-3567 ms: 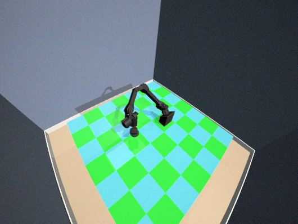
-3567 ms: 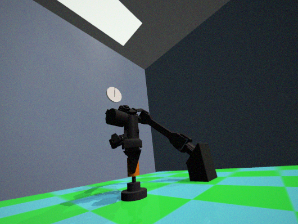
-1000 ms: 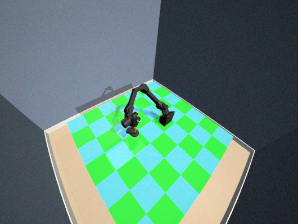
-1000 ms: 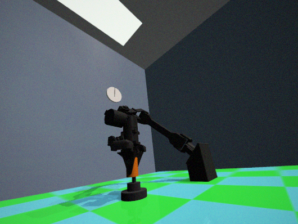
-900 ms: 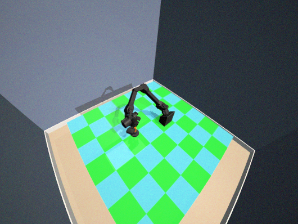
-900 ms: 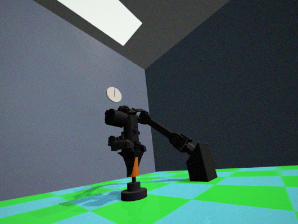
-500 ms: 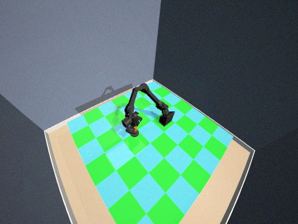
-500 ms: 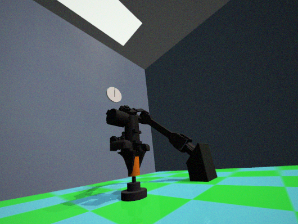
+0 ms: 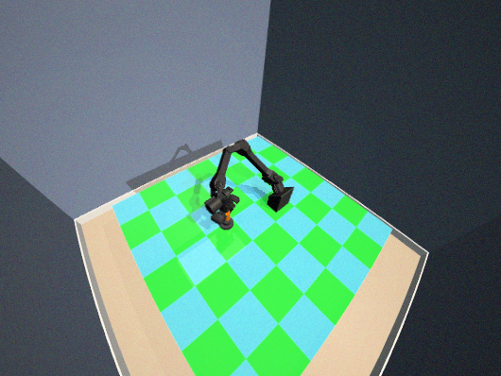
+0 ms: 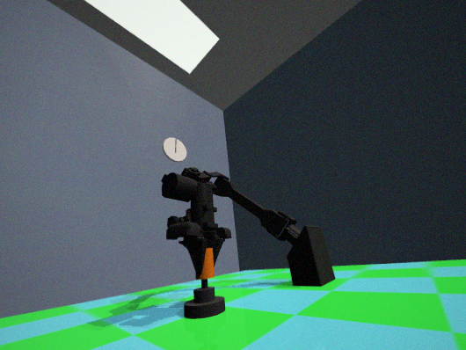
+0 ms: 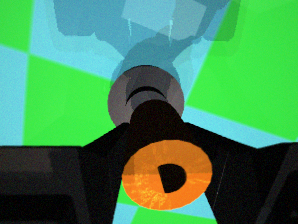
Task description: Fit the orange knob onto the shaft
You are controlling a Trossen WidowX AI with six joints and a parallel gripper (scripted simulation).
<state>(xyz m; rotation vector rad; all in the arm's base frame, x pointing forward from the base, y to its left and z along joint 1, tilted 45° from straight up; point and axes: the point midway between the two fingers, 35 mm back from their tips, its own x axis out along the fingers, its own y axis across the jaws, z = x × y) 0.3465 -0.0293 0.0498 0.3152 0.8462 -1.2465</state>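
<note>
Now: the pedestal 4 cm below my gripper tip. The rest, counted from my gripper tip: orange knob (2 cm above).
</note>
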